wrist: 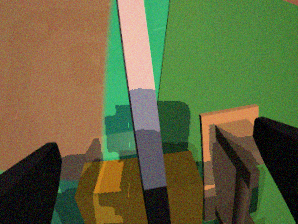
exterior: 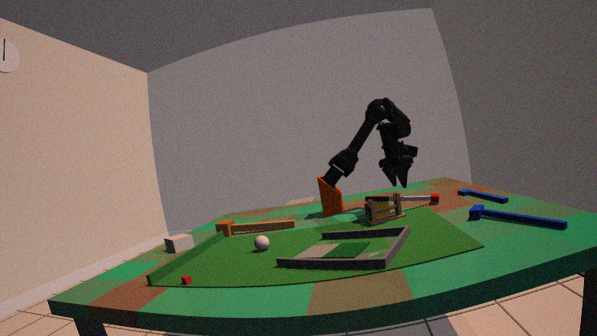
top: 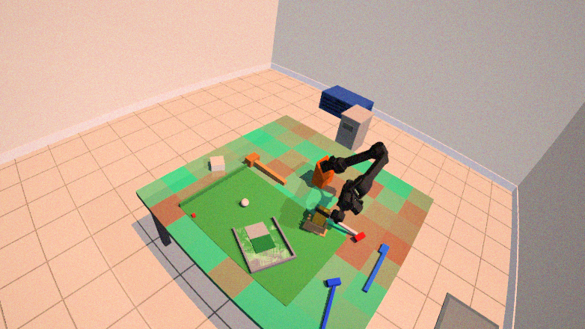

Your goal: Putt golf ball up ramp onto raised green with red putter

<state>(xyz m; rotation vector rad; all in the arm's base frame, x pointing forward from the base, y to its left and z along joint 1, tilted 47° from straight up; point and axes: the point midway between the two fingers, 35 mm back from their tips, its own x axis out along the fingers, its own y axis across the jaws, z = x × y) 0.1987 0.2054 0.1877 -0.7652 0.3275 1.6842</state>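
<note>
Right now the red putter is 50 mm below my gripper tip, 20 mm to the left of it and 10 mm behind it. Also, from my gripper tip: grey three-sided frame (350 mm ahead, 140 mm to the right, 80 mm below); white golf ball (400 mm to the right, 270 mm ahead, 60 mm below); yellow block (90 mm to the right, 60 mm below, 10 mm ahead).
</note>
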